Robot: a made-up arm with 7 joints.
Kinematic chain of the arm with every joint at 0, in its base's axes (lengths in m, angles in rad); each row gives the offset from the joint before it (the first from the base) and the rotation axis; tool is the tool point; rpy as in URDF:
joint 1: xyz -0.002 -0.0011 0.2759 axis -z
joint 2: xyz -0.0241 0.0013 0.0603 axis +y
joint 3: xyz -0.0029 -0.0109 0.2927 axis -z
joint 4: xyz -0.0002 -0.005 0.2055 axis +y
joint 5: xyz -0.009 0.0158 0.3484 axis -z
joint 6: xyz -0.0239 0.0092 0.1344 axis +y
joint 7: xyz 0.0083 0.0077 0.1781 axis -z
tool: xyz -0.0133 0.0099 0.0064 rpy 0 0 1.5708
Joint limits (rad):
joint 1: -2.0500..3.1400
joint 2: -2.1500..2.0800
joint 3: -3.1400..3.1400
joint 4: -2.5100..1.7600
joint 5: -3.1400..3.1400
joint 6: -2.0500..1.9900
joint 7: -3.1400..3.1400
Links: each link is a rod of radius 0.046 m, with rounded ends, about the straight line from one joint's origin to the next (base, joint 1, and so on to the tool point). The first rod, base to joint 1, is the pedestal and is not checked.
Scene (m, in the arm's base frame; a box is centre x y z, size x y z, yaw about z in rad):
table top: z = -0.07
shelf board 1: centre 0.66 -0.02 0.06 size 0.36 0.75 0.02 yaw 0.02
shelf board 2: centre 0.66 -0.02 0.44 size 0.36 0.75 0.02 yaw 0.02
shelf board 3: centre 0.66 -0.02 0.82 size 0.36 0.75 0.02 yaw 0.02
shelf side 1: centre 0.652 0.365 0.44 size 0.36 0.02 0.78 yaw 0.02
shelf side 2: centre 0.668 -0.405 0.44 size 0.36 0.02 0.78 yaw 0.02
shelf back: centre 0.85 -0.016 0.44 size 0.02 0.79 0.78 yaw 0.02
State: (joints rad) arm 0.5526 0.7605 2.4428 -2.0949 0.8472 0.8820 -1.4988
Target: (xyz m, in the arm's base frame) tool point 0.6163 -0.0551 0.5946
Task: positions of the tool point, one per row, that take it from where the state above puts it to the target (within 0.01 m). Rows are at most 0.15 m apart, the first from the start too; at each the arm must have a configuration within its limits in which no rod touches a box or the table.
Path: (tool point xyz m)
1: 0.4639 0.1159 0.2613
2: 0.3460 0.1154 0.2645
3: 0.3853 0.0361 0.3514
4: 0.3822 -0.0283 0.4672
5: 0.3315 -0.0608 0.5946
6: 0.4761 -0.0677 0.6026
7: 0.6163 -0.0551 0.5946

